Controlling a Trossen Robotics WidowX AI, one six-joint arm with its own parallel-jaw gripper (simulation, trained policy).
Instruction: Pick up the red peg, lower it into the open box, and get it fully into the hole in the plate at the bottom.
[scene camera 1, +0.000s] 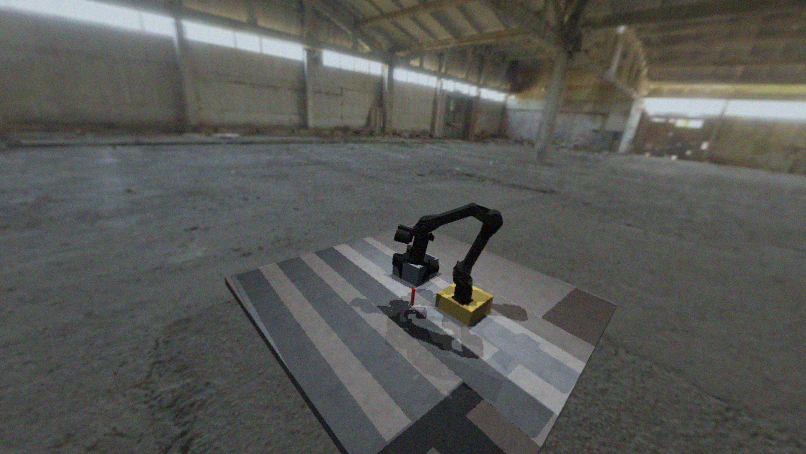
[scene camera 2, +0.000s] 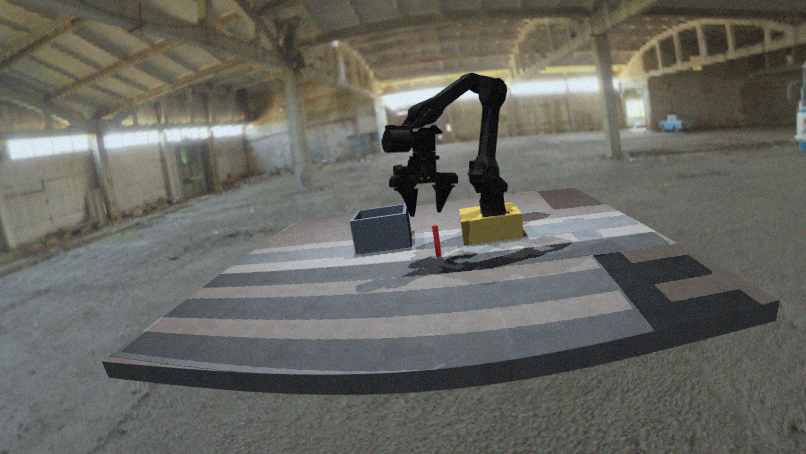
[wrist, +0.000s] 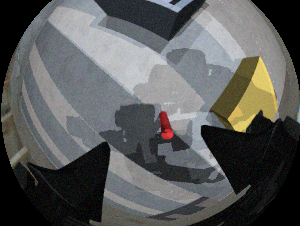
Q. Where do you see a dark blue-grey box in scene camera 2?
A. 385, 228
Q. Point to my gripper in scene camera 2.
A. At 426, 214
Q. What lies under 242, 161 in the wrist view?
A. My gripper.
